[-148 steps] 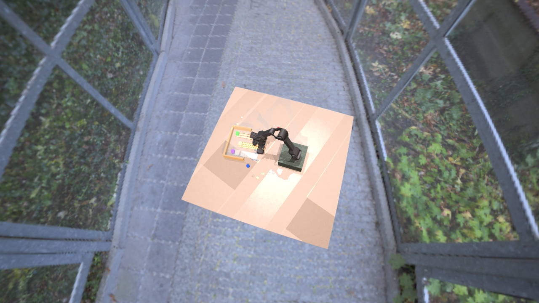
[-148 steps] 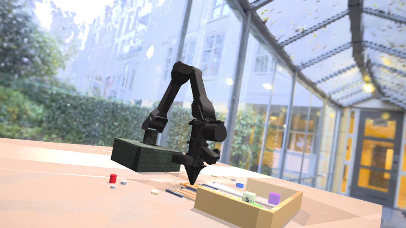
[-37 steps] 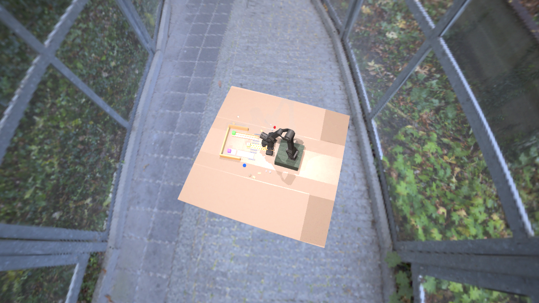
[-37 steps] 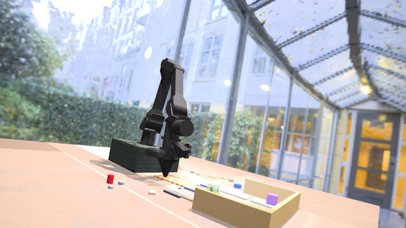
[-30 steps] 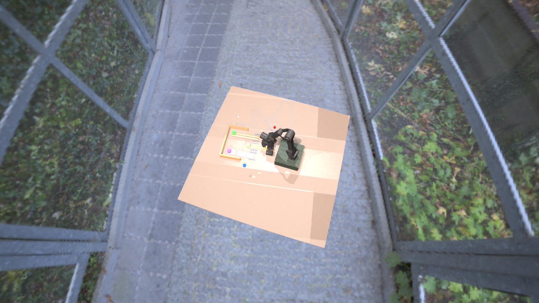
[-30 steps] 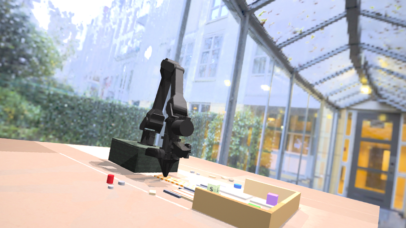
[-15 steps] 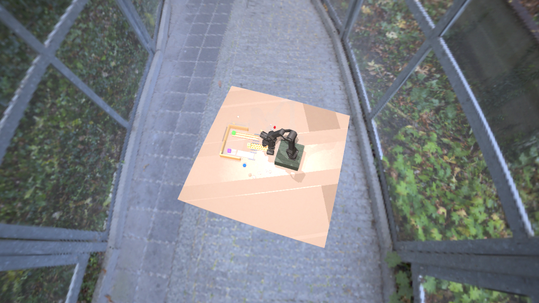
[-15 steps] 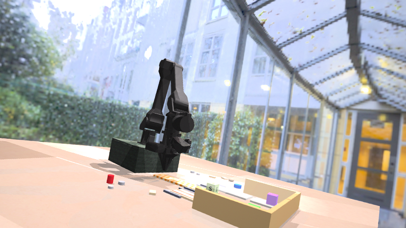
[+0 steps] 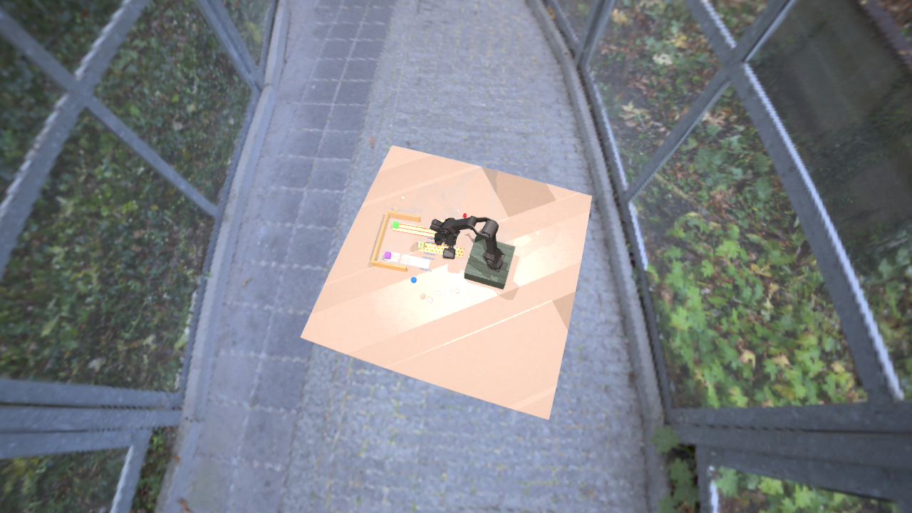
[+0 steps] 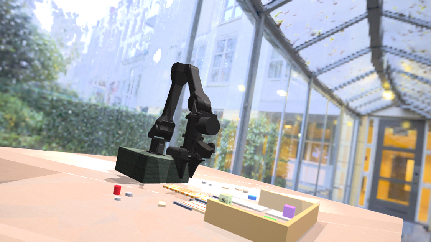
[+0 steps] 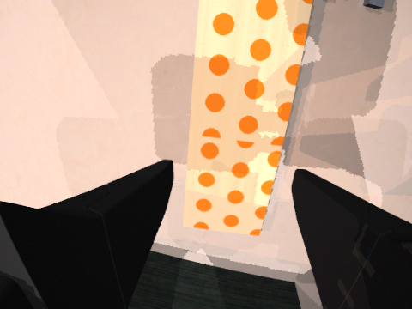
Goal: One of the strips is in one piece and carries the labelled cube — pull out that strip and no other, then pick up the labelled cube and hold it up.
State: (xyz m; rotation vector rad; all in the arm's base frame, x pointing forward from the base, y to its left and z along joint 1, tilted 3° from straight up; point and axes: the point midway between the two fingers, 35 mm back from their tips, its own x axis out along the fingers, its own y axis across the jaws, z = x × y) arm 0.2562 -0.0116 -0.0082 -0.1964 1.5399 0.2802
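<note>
Right now the white strip is 15 cm ahead of my gripper tip, 13 cm to the left of it and 4 cm below it.
</note>
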